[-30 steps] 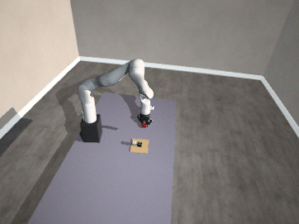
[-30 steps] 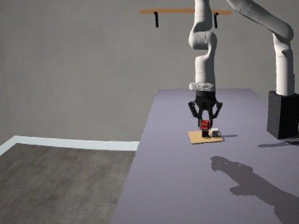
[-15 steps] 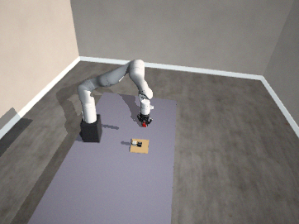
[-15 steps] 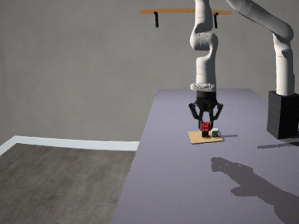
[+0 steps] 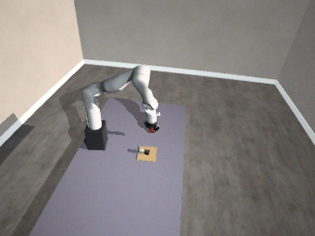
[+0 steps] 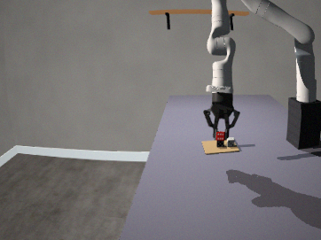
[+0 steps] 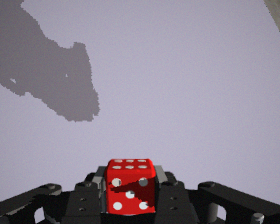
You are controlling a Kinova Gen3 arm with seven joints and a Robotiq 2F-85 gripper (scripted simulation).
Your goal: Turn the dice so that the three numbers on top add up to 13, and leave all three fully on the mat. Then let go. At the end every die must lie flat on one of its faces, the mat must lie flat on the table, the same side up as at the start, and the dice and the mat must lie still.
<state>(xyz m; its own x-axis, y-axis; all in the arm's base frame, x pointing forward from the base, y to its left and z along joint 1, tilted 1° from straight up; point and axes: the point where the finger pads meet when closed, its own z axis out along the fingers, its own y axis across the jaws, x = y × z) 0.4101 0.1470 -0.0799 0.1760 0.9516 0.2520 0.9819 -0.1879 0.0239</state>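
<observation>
Now: the black die 1 cm behind my hand, 16 cm to the right of it and 9 cm below it. From my hand the other things lie so: tan mat: 1 cm behind, 16 cm to the right, 10 cm below; red die: right at my hand; white die: 5 cm behind, 16 cm to the right, 9 cm below.
</observation>
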